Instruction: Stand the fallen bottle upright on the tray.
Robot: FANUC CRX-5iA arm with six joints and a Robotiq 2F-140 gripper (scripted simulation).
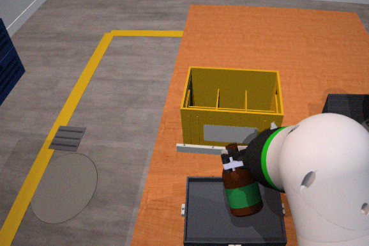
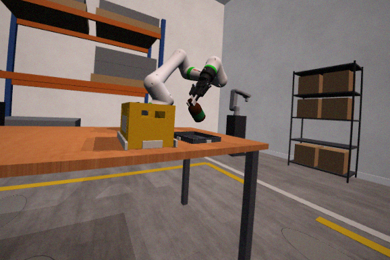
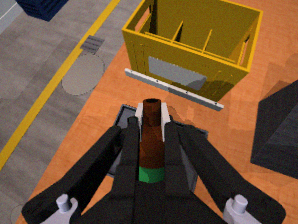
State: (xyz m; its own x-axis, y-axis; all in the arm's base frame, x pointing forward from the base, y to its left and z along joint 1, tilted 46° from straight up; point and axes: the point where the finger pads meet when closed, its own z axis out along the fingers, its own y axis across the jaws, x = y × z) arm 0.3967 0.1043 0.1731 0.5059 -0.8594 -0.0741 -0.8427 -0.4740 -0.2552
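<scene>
My gripper is now 2 cm past the bottle, 3 cm to the right of it and 5 cm above it. From my hand the other things lie so: yellow crate 4 cm ahead, 26 cm to the right, 13 cm below; then tray 1 cm behind, 3 cm to the left, 21 cm below.
</scene>
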